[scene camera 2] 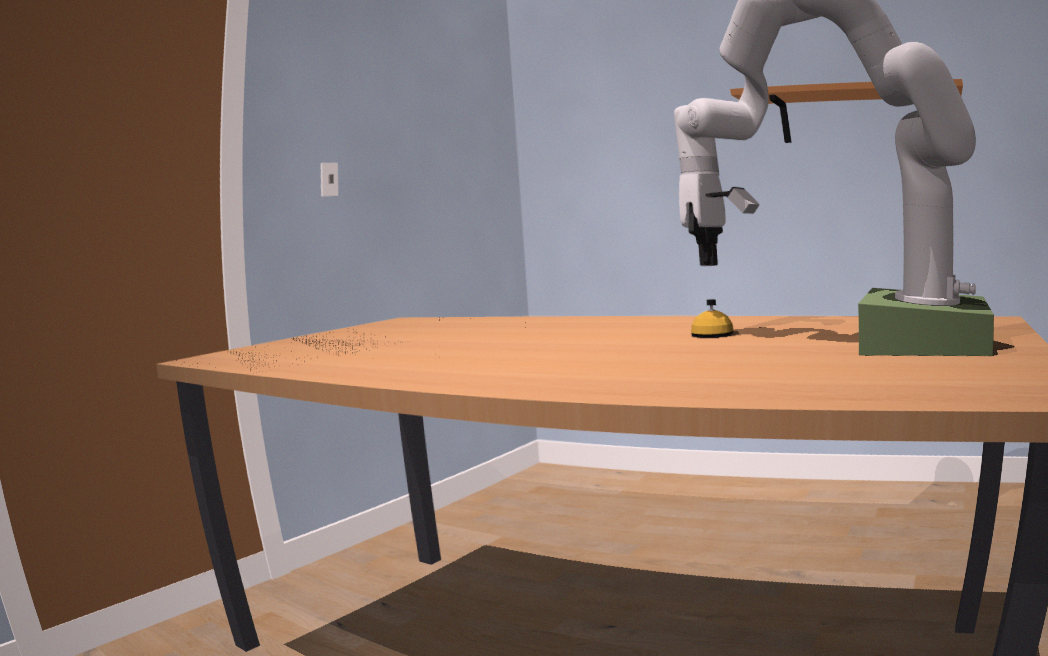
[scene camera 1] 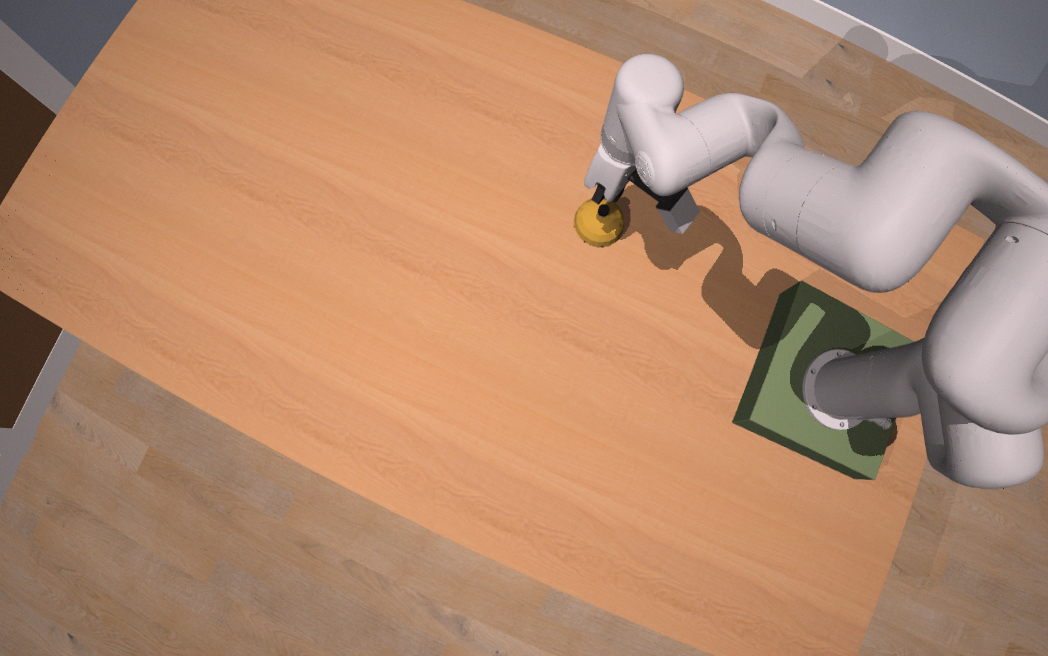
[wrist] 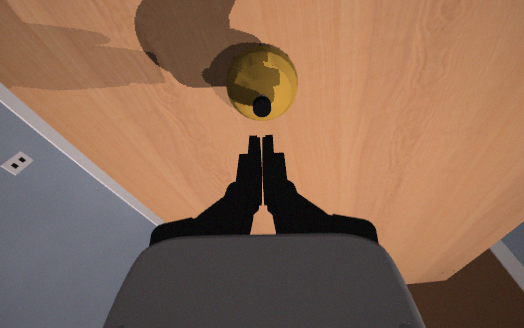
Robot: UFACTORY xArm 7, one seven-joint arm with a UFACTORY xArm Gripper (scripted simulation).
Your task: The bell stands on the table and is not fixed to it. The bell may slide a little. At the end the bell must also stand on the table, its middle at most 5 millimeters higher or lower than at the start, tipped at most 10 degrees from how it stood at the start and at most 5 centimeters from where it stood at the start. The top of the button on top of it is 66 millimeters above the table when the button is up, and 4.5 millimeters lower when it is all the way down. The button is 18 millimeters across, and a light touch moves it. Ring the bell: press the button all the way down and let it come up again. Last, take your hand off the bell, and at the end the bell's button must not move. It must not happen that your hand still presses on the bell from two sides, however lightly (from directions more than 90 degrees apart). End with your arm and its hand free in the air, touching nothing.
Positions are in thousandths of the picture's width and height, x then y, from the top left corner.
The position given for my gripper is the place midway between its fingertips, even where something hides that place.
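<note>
My gripper (scene camera 2: 677, 405) is in sight, and I find it in scene camera 1 (scene camera 1: 583, 295) and in the wrist view (wrist: 501, 459) too. There is also a yellow dome bell (scene camera 1: 572, 353); I see it in scene camera 2 (scene camera 2: 678, 495) as well as in the wrist view (wrist: 499, 215).
</note>
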